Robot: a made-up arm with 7 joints. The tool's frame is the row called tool.
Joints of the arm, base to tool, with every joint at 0 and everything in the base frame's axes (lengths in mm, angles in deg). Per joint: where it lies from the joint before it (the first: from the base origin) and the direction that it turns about. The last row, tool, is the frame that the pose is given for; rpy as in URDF.
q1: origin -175.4 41.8 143.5 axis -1 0 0
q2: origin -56.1 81 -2.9 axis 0 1 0
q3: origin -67.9 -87.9 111 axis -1 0 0
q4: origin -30.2 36.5 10.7 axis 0 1 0
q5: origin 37 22 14 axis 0.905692 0.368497 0.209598
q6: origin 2.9 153.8 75.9 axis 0 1 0
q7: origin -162.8 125 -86.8 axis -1 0 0
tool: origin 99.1 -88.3 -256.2 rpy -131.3 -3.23 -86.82
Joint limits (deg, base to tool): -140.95..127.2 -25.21..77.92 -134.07..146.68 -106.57..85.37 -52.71..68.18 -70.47..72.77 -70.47..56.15
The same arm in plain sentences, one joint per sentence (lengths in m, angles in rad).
The arm has seven revolute joints in a row. What follows holds with every joint at zero, and every direction is one of the base frame's.
The first joint sits 0.1754 m along -x and 0.0418 m along +y and 0.1435 m along +z from the base frame's origin and turns about -x, from -2.46 to 2.2201 rad.
The second joint sits 0.0561 m along -x and 0.081 m along +y and 0.0029 m along -z from the first joint and turns about +y, from -0.44 to 1.36 rad.
The third joint sits 0.0679 m along -x and 0.0879 m along -y and 0.111 m along +z from the second joint and turns about -x, from -2.34 to 2.56 rad.
The fourth joint sits 0.0302 m along -x and 0.0365 m along +y and 0.0107 m along +z from the third joint and turns about +y, from -1.86 to 1.49 rad.
The fifth joint sits 0.037 m along +x and 0.022 m along +y and 0.014 m along +z from the fourth joint and turns about the direction (0.905692, 0.368497, 0.209598), from -0.92 to 1.19 rad.
The sixth joint sits 0.0029 m along +x and 0.1538 m along +y and 0.0759 m along +z from the fifth joint and turns about +y, from -1.2299 to 1.2701 rad.
The seventh joint sits 0.1628 m along -x and 0.125 m along +y and 0.0868 m along -z from the sixth joint and turns about -x, from -1.2299 to 0.98 rad.
The tool frame, which is the frame that the pose is given for, sits 0.0991 m along +x and 0.0883 m along -y and 0.2562 m along -z from the seventh joint; its axes are the base frame's turned by roll -2.2916, pitch -0.0564 and yaw -1.5153 rad (as in URDF: about the fixed x, then y, then z).

